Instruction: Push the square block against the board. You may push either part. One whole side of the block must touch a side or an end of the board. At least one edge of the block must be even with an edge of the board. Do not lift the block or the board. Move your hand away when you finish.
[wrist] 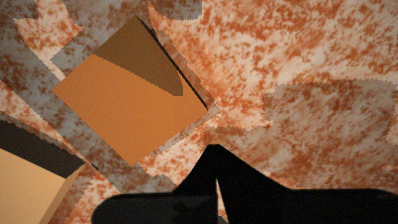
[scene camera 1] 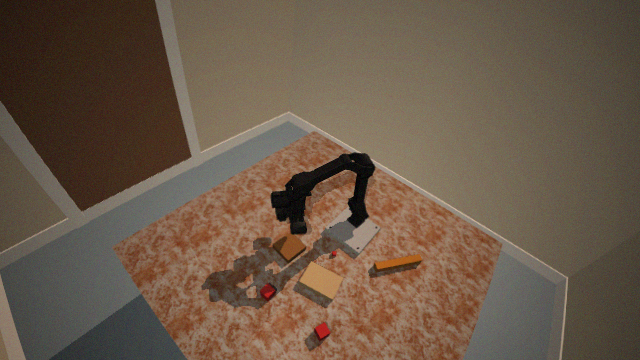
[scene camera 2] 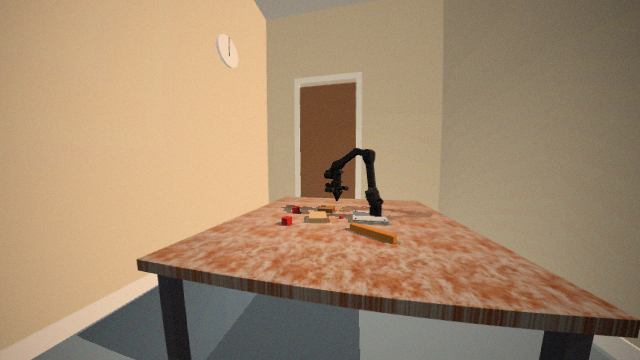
Observation:
My gripper is shut, holding nothing. Further things: a square block and a tan board.

